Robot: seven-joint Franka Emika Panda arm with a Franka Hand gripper.
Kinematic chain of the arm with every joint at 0, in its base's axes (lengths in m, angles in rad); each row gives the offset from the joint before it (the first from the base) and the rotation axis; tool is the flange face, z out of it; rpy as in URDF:
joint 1: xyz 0 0 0.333 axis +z
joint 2: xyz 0 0 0 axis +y
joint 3: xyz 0 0 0.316 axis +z
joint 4: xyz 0.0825 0 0 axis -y
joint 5: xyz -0.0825 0 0.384 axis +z
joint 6: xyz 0 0 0 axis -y
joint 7: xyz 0.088 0 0 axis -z
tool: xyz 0 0 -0.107 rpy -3.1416 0 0
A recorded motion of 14 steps. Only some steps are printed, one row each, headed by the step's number.
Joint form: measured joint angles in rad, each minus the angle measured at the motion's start. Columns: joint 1, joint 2, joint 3, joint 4, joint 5, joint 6, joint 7.
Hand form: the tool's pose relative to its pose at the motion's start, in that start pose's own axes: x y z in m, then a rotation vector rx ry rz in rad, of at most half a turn. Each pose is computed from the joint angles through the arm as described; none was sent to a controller.
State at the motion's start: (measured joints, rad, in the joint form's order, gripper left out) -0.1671 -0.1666 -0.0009 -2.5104 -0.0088 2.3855 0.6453
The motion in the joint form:
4: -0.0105 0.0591 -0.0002 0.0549 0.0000 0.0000 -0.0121
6: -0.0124 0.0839 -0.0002 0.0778 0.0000 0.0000 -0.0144
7: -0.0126 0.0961 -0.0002 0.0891 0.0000 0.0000 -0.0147
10: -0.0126 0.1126 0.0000 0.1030 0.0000 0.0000 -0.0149
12: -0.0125 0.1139 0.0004 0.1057 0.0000 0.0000 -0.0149
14: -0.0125 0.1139 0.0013 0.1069 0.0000 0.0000 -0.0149
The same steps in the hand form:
4: 0.0172 -0.0065 0.0048 -0.0029 -0.0032 -0.0014
6: 0.0236 -0.0101 0.0072 -0.0041 -0.0047 -0.0018
7: 0.0265 -0.0121 0.0085 -0.0046 -0.0054 -0.0019
10: 0.0300 -0.0147 0.0108 -0.0062 -0.0075 -0.0024
12: 0.0306 -0.0154 0.0103 -0.0053 -0.0063 -0.0029
14: 0.0307 -0.0160 0.0098 -0.0047 -0.0054 -0.0037

